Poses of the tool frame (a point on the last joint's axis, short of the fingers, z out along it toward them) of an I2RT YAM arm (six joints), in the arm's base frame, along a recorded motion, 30 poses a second.
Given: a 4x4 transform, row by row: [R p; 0 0 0 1], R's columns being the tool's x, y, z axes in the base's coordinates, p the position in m. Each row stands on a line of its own.
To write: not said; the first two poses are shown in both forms.
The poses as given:
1:
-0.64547 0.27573 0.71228 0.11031
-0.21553 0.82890 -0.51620 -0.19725
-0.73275 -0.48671 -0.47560 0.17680
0 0 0 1
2:
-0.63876 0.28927 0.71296 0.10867
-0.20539 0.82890 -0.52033 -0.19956
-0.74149 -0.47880 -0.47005 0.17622
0 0 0 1
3:
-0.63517 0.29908 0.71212 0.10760
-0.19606 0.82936 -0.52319 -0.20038
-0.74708 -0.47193 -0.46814 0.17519
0 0 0 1
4:
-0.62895 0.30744 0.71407 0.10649
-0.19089 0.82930 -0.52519 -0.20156
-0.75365 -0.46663 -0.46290 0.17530
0 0 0 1
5:
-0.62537 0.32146 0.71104 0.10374
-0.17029 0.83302 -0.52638 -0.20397
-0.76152 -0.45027 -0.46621 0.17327
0 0 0 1
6:
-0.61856 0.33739 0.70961 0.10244
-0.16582 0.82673 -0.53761 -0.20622
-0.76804 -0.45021 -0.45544 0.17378
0 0 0 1
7:
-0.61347 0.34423 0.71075 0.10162
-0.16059 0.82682 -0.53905 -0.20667
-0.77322 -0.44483 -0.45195 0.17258
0 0 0 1
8:
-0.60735 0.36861 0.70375 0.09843
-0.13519 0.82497 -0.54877 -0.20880
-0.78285 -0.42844 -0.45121 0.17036
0 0 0 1
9:
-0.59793 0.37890 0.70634 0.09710
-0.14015 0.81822 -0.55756 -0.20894
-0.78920 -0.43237 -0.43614 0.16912
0 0 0 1
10:
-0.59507 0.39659 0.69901 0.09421
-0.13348 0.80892 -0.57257 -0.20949
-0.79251 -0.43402 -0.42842 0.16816
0 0 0 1
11:
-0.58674 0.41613 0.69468 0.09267
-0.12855 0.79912 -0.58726 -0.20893
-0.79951 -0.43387 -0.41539 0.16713
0 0 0 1
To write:
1:
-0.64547 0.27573 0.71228 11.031
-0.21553 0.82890 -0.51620 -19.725
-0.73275 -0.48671 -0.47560 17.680
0 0 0 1

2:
-0.63876 0.28927 0.71296 10.867
-0.20539 0.82890 -0.52033 -19.956
-0.74149 -0.47880 -0.47005 17.622
0 0 0 1

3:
-0.63517 0.29908 0.71212 10.760
-0.19606 0.82936 -0.52319 -20.038
-0.74708 -0.47193 -0.46814 17.519
0 0 0 1

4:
-0.62895 0.30744 0.71407 10.649
-0.19089 0.82930 -0.52519 -20.156
-0.75365 -0.46663 -0.46290 17.530
0 0 0 1

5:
-0.62537 0.32146 0.71104 10.374
-0.17029 0.83302 -0.52638 -20.397
-0.76152 -0.45027 -0.46621 17.327
0 0 0 1

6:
-0.61856 0.33739 0.70961 10.244
-0.16582 0.82673 -0.53761 -20.622
-0.76804 -0.45021 -0.45544 17.378
0 0 0 1

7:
-0.61347 0.34423 0.71075 10.162
-0.16059 0.82682 -0.53905 -20.667
-0.77322 -0.44483 -0.45195 17.258
0 0 0 1

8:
-0.60735 0.36861 0.70375 9.843
-0.13519 0.82497 -0.54877 -20.880
-0.78285 -0.42844 -0.45121 17.036
0 0 0 1

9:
-0.59793 0.37890 0.70634 9.710
-0.14015 0.81822 -0.55756 -20.894
-0.78920 -0.43237 -0.43614 16.912
0 0 0 1

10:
-0.59507 0.39659 0.69901 9.421
-0.13348 0.80892 -0.57257 -20.949
-0.79251 -0.43402 -0.42842 16.816
0 0 0 1

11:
-0.58674 0.41613 0.69468 9.267
-0.12855 0.79912 -0.58726 -20.893
-0.79951 -0.43387 -0.41539 16.713
0 0 0 1

